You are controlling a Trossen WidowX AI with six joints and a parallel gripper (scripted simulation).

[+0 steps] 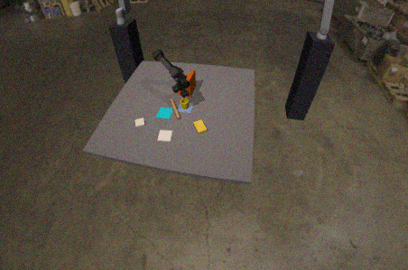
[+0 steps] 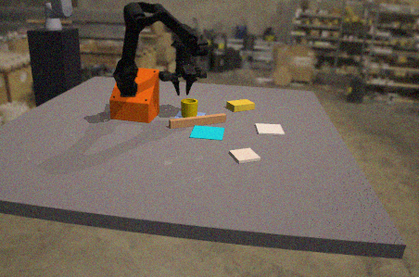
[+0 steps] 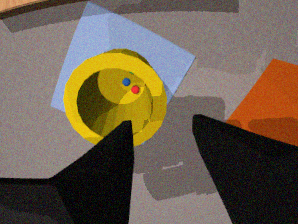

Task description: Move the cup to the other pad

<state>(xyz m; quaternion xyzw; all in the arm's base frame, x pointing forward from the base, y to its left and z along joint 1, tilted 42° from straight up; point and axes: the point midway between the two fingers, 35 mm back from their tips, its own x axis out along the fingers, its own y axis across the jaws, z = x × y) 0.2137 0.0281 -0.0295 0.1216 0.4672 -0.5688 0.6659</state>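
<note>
The yellow cup is 6 cm below my gripper tip, 2 cm ahead of it and 1 cm to the left of it. From my gripper tip the other things lie so: blue pad (11 cm below, 3 cm ahead, 1 cm to the left); cyan pad (15 cm to the right, 12 cm ahead, 11 cm below); wooden bar (9 cm below, 7 cm to the right, 7 cm ahead).
</note>
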